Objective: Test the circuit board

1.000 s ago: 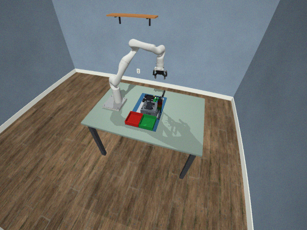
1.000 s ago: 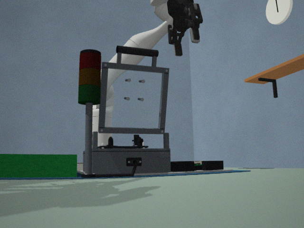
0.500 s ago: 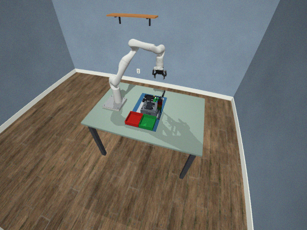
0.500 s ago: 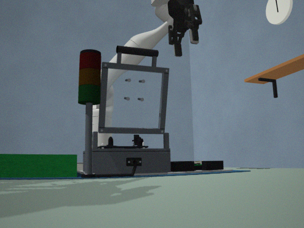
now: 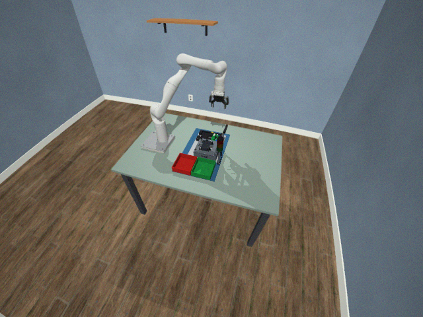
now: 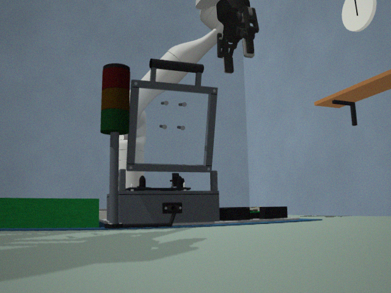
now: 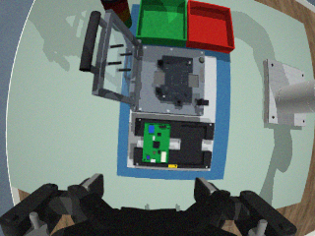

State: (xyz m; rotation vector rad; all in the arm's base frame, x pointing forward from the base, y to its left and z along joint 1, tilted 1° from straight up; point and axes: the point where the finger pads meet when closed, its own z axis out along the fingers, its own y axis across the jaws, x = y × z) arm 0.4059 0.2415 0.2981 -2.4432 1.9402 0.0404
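My hand is 10 mm past the green circuit board and 310 mm above it. The rest, counted from my hand: red bin 80 mm behind, 390 mm to the right, 320 mm below; then green bin 70 mm ahead, 360 mm to the right, 320 mm below; then clear lid 100 mm ahead, 150 mm to the right, 150 mm below.
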